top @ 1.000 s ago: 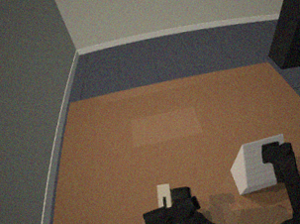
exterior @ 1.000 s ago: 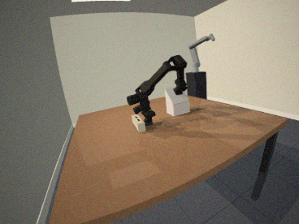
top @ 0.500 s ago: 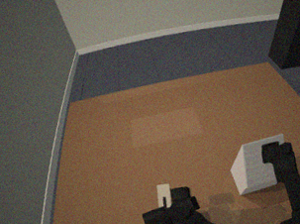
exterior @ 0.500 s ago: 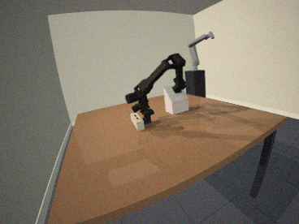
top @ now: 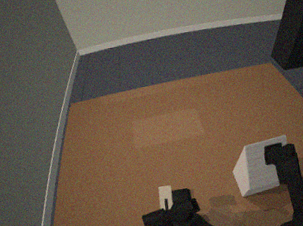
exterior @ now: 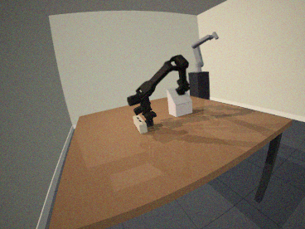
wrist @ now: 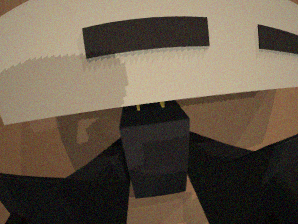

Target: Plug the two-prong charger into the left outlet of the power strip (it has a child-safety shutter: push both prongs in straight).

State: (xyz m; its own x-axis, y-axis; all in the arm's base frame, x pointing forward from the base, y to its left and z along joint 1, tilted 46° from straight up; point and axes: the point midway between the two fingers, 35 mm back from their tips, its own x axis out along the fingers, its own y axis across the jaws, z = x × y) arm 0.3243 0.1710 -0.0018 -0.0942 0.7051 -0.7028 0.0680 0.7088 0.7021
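Right now the dark two-prong charger is 2 cm ahead of my gripper tip and 1 cm above it.
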